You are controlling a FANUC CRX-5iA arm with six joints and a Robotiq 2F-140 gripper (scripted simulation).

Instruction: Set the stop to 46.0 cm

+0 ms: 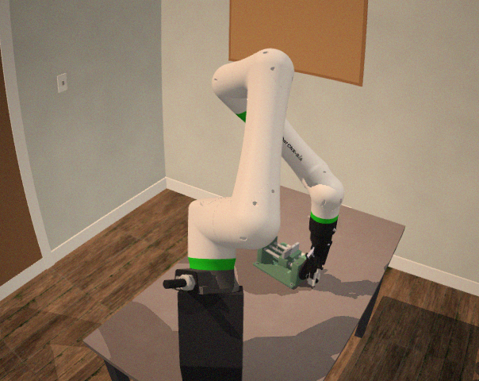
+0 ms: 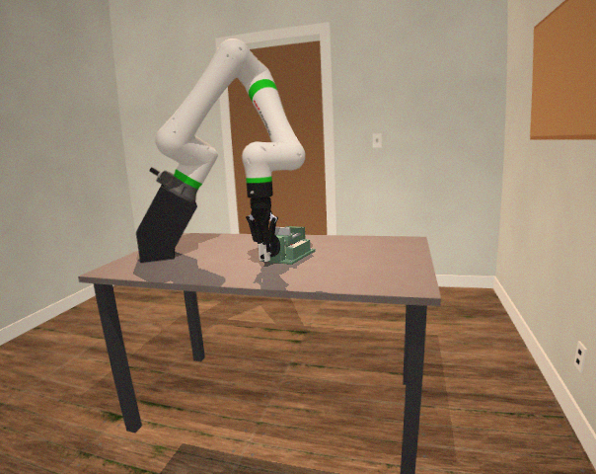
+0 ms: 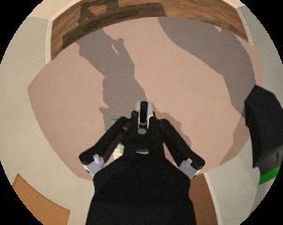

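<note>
Now: the black handwheel 2 cm to the left of my hand and 1 cm below it. Round my hand: green stop fixture: 12 cm to the left, 3 cm above, 2 cm ahead.
</note>
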